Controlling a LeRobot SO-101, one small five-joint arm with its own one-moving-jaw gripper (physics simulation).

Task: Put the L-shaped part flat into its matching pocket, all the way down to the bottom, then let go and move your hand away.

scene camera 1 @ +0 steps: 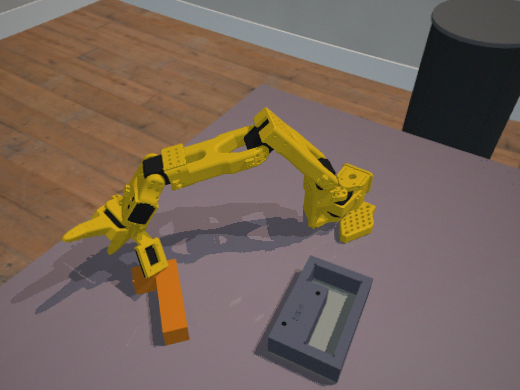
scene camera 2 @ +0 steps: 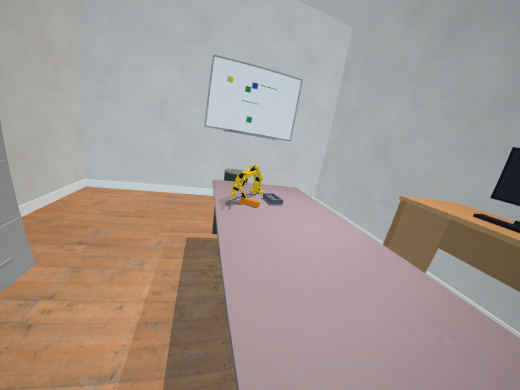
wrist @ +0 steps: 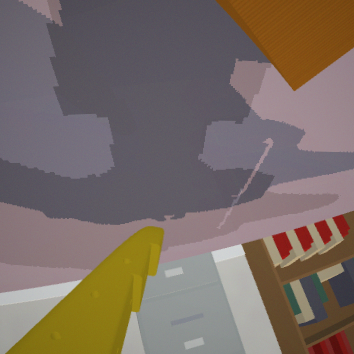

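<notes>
A grey pocket block [scene camera 1: 315, 329] is in view. An orange L-shaped part [scene camera 1: 174, 325] is in view too, and the wrist view also shows this part [wrist: 299, 46]. The gripper touches the orange L-shaped part.
</notes>
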